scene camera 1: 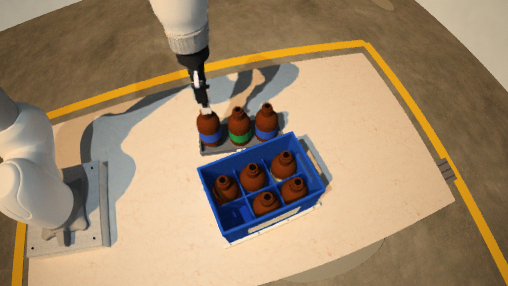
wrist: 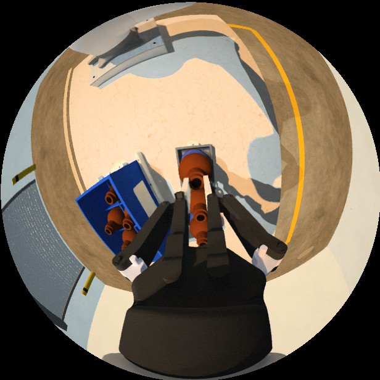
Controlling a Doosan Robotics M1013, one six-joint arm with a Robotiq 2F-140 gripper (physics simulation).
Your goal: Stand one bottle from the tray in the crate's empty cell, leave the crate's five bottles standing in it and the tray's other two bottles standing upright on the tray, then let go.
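Frame: origin at the arm's base, x ahead, y left, z up, level; centimetres.
Seen in the pictures: gripper, fingertip midpoint: [scene camera 1: 206, 108]; arm's base, link origin: [scene camera 1: 64, 209].
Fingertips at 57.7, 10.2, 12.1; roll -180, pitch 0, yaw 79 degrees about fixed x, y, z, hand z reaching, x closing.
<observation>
Pixels of each thing's middle, then the offset from my fingertips to it, as dx, dy, dz. "spot": a spot on its surface instead.
- tray, surface spot: [scene camera 1: 215, 151] spot: -1.1, -5.3, -16.1
- green-banded bottle, body centre: [scene camera 1: 239, 124] +8.7, -1.8, -10.3
- blue crate, surface spot: [scene camera 1: 237, 232] spot: -3.0, -34.6, -5.4
My gripper [scene camera 1: 205, 110] [wrist: 196, 183] is shut on the neck of the blue-banded bottle [scene camera 1: 208, 126] [wrist: 194, 165] at the tray's left end in the scene view. This bottle is upright and appears slightly raised over the tray [scene camera 1: 215, 151] [wrist: 178, 156]. The green-banded bottle [scene camera 1: 240, 125] [wrist: 198, 200] and the other blue-banded bottle [scene camera 1: 266, 122] [wrist: 200, 230] stand upright on the tray. The blue crate [scene camera 1: 237, 232] [wrist: 125, 182] holds five brown bottles, standing. Its empty cell [scene camera 1: 237, 215] is at the near left corner in the scene view. The fingers partly hide the crate in the wrist view.
The crate stands close in front of the tray in the scene view, with its rim and dividers around the cells. The robot's base plate [scene camera 1: 92, 210] [wrist: 130, 60] is left of the crate. A yellow line [scene camera 1: 407, 100] [wrist: 300, 145] runs on the floor around the table top.
</observation>
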